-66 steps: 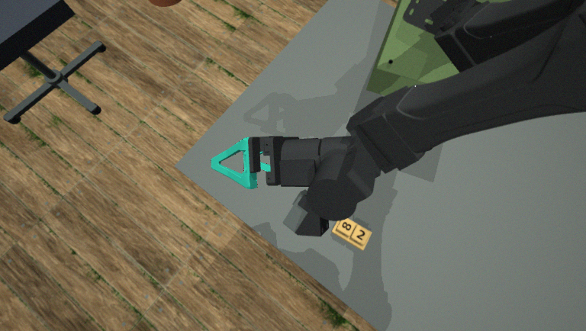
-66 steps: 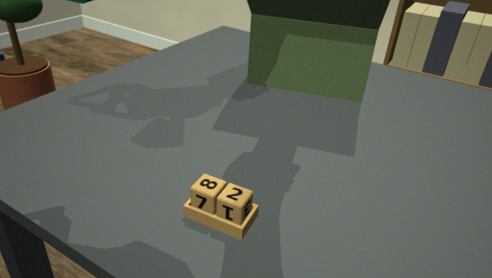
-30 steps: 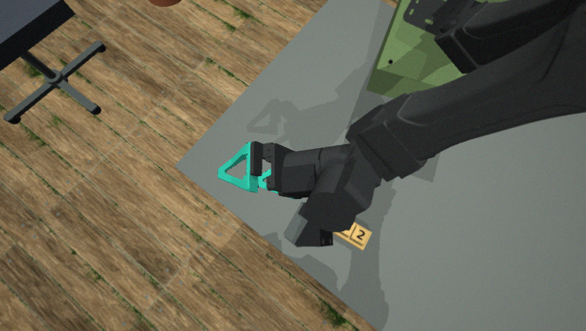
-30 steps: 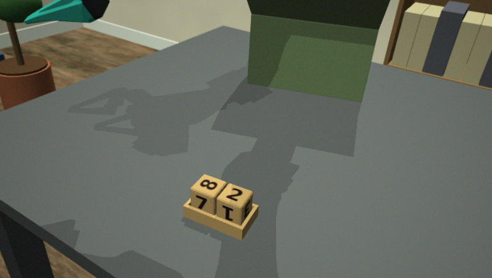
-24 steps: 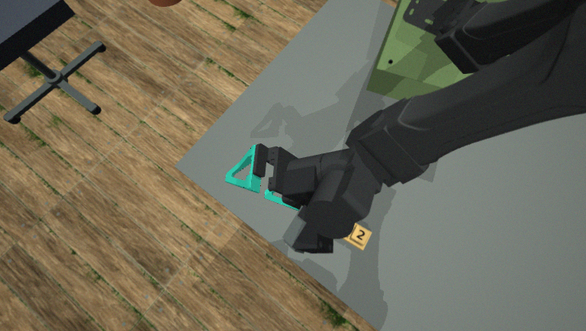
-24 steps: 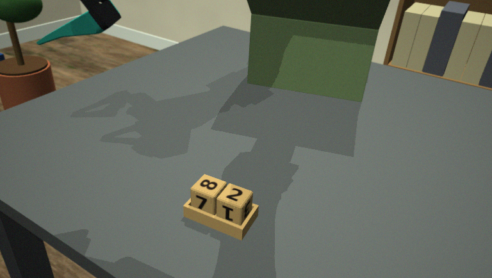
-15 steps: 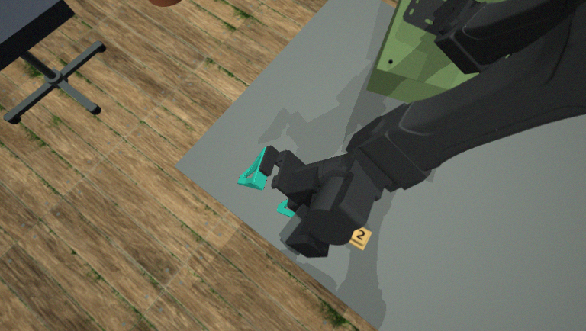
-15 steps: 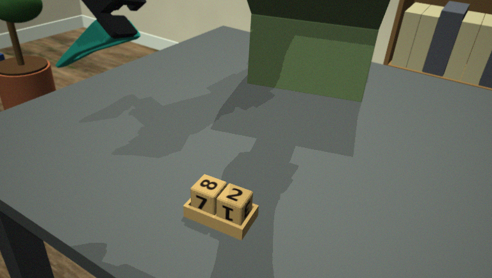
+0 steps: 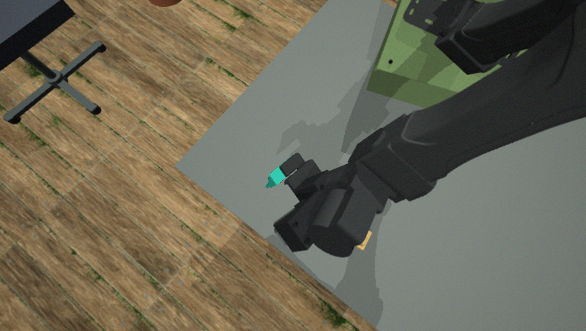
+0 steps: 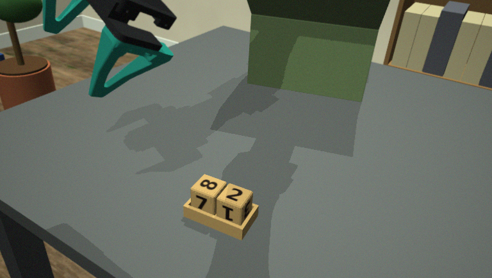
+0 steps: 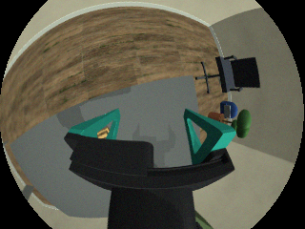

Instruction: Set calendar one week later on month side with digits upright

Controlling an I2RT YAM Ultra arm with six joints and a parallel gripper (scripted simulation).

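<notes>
My hand is 60 mm past the tray, 130 mm to the right of it and 180 mm above it.
</notes>
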